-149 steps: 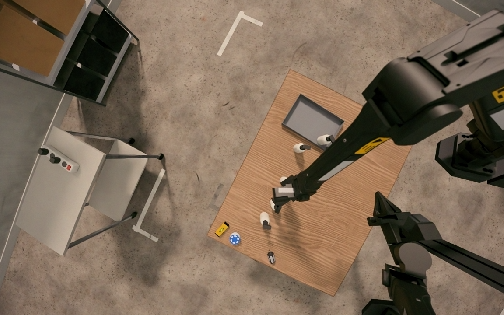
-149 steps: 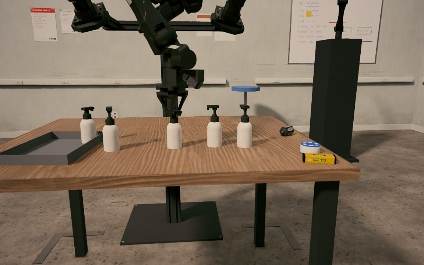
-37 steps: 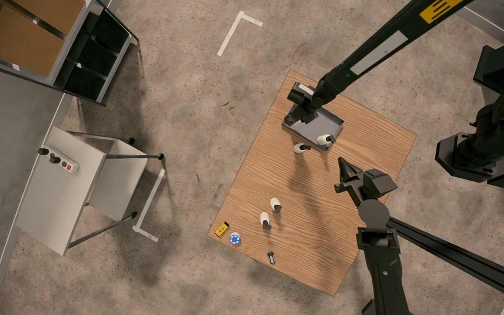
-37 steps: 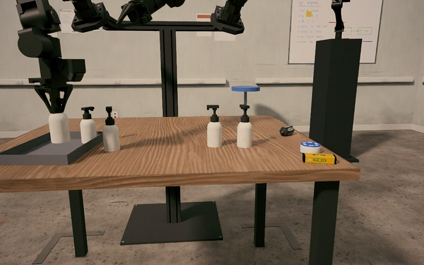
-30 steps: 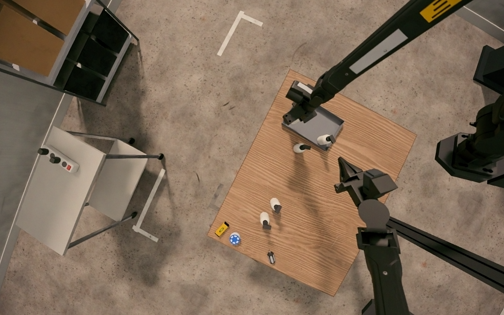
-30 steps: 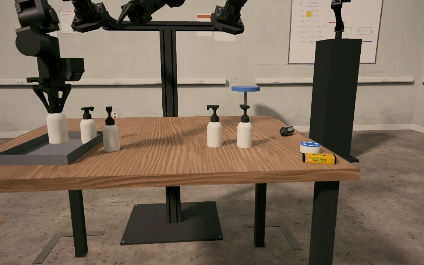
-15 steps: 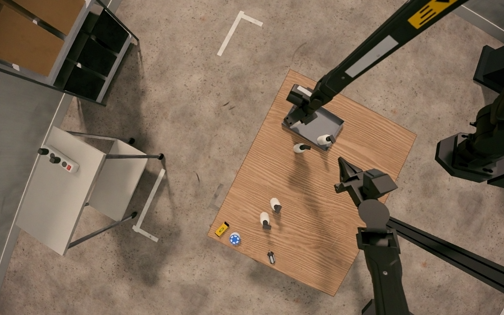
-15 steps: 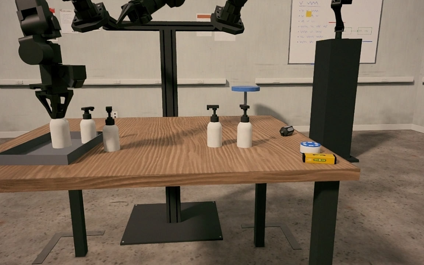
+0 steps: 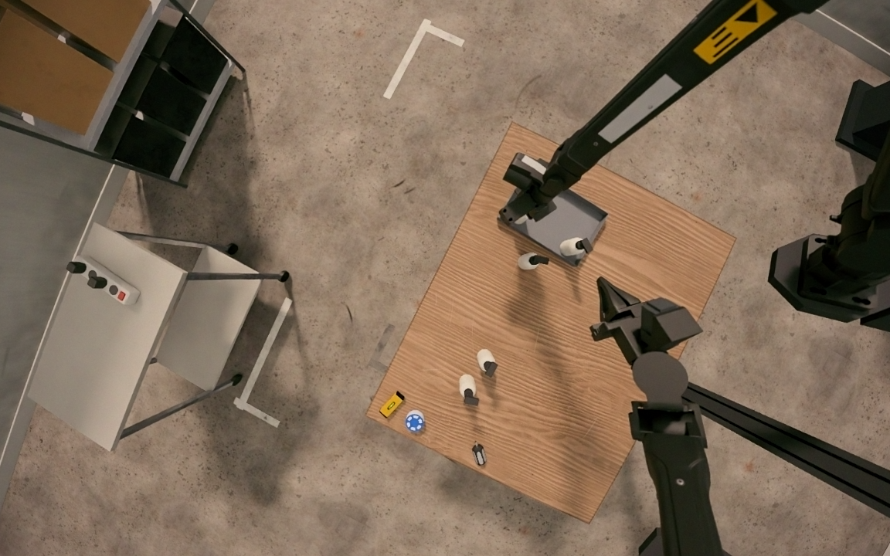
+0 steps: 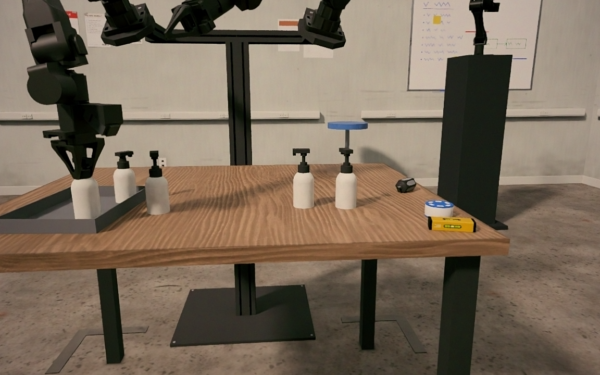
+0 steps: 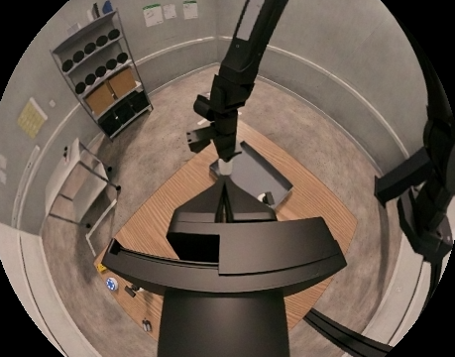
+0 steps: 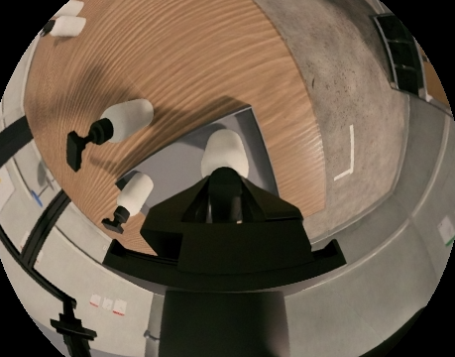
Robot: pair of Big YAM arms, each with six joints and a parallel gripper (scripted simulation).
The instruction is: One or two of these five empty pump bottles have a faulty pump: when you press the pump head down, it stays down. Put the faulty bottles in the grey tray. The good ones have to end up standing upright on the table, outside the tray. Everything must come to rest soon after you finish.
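Right now my right hand is 10 cm past the grey tray, 4 cm to the left of it and 10 cm above it. Round my right hand: black object 19 cm behind, 77 cm to the left, 9 cm below.
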